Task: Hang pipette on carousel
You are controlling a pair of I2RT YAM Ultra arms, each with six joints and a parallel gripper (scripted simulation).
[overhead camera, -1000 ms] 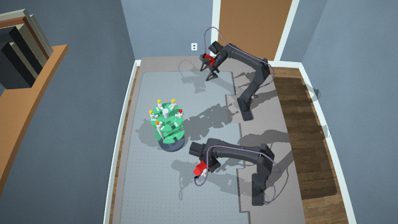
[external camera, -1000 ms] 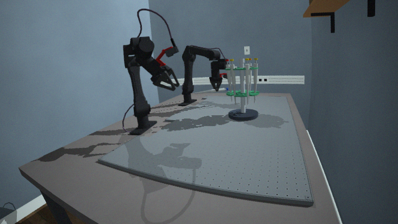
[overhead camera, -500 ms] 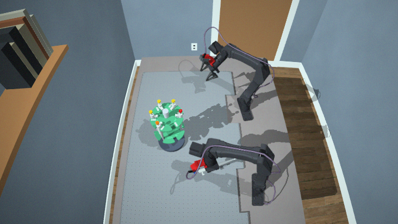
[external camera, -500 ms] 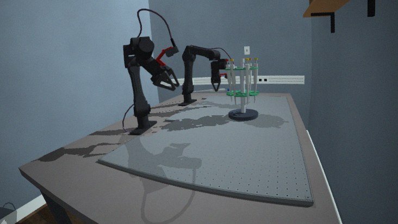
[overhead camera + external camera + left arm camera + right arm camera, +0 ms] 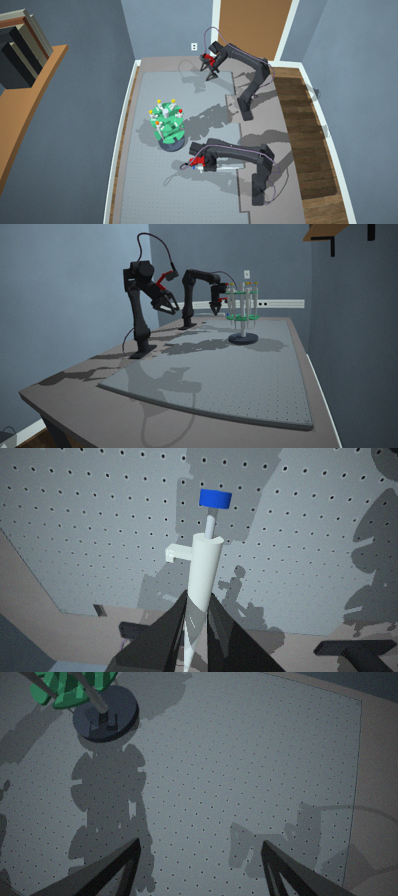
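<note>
My left hand is 3 cm past the white hand pipette and 1 cm to the right of it.
</note>
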